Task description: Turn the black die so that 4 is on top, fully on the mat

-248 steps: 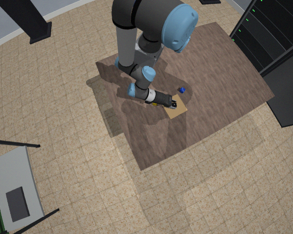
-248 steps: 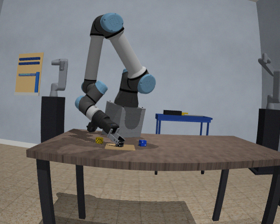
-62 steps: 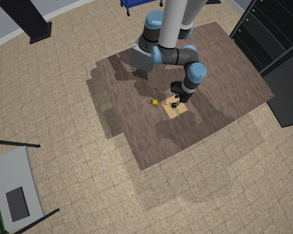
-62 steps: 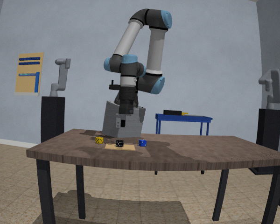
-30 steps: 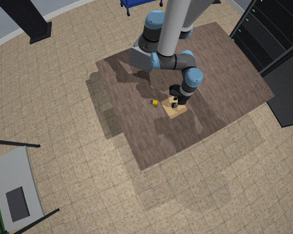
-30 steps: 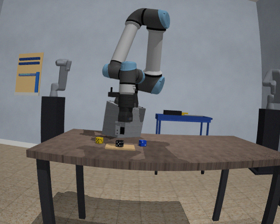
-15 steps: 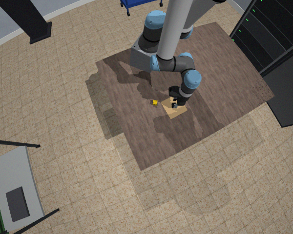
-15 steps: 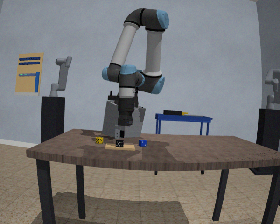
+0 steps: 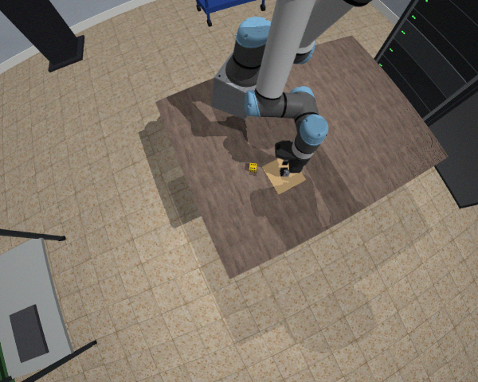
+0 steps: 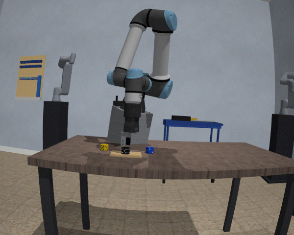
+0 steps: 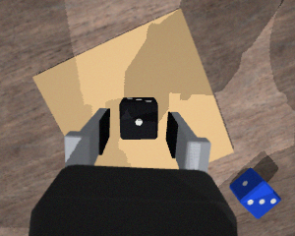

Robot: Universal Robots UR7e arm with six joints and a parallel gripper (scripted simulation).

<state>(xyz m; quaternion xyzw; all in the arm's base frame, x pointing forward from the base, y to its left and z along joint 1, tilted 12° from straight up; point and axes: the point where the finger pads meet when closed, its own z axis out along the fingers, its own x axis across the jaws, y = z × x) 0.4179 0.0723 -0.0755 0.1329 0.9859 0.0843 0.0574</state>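
The black die lies 40 mm below my hand. From my hand the other things lie so: blue die: 90 mm behind, 100 mm to the left, 40 mm below; tan mat: 60 mm below; yellow die: 50 mm behind, 120 mm to the right, 40 mm below.
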